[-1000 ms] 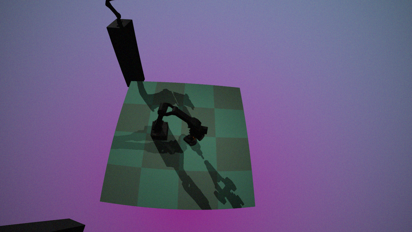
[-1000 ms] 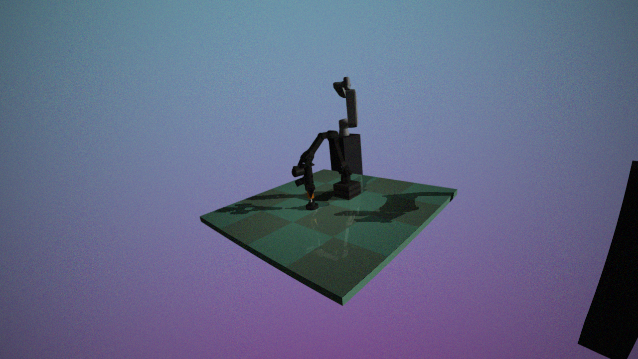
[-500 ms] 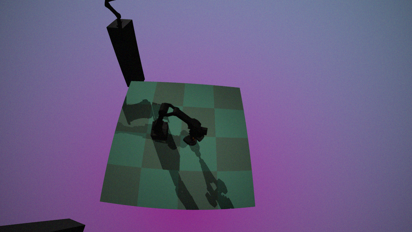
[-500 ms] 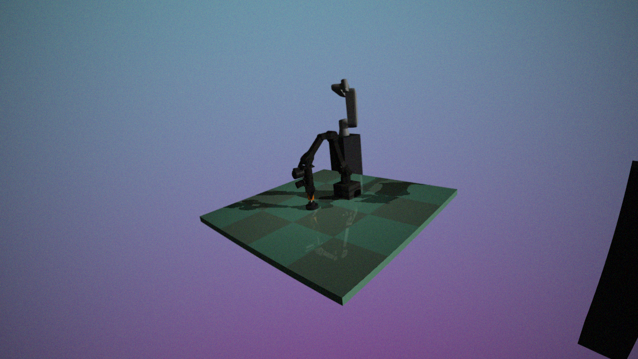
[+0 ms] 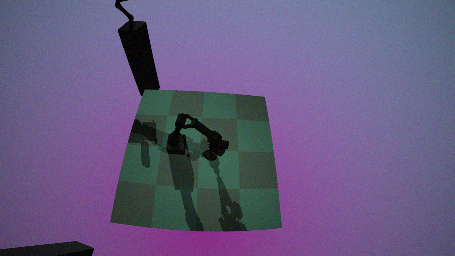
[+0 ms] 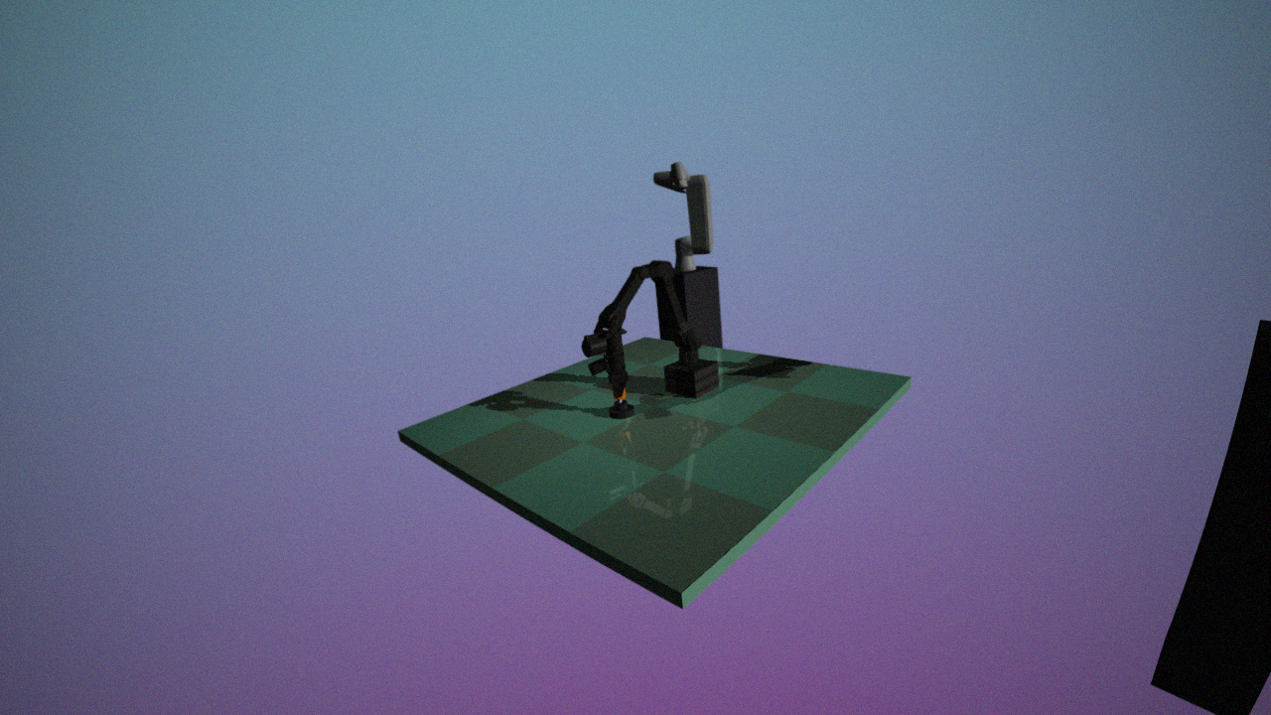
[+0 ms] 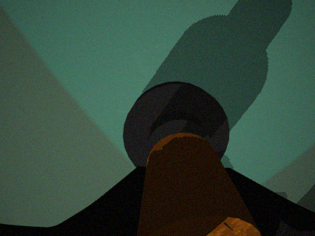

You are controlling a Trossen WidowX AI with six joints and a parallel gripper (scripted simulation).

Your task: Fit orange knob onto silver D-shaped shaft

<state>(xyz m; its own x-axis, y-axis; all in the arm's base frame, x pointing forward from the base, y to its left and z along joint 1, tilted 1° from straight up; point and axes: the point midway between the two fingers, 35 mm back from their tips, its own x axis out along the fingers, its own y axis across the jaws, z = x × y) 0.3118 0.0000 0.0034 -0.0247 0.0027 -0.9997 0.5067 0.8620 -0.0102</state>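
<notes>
The orange knob lies 3 cm above my gripper tip. Round my gripper tip: round pedestal 4 cm below.
</notes>
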